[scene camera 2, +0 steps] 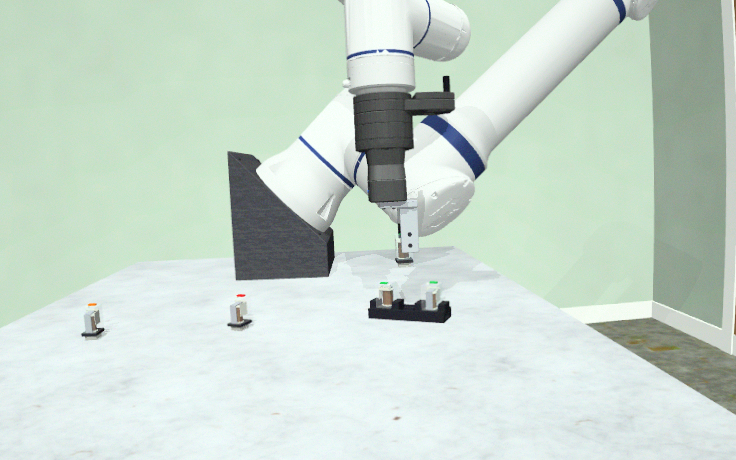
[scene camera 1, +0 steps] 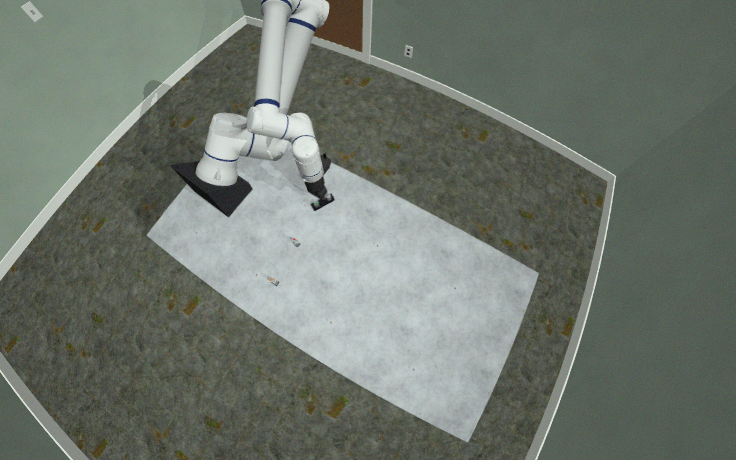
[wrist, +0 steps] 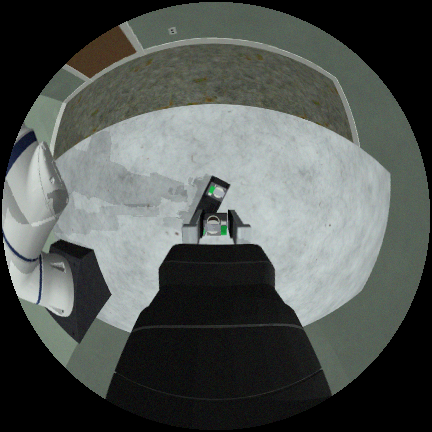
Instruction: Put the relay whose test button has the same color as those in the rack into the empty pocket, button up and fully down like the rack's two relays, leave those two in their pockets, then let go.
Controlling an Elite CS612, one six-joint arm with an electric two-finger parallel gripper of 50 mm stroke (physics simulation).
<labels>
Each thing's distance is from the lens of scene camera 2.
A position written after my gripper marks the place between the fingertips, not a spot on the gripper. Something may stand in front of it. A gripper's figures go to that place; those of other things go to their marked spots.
my gripper [scene camera 2: 408,250]: 76 cm
orange-button relay [scene camera 2: 91,320]: 80 cm
red-button relay [scene camera 2: 238,308]: 76 cm
black rack [scene camera 2: 402,312]: 77 cm
</labels>
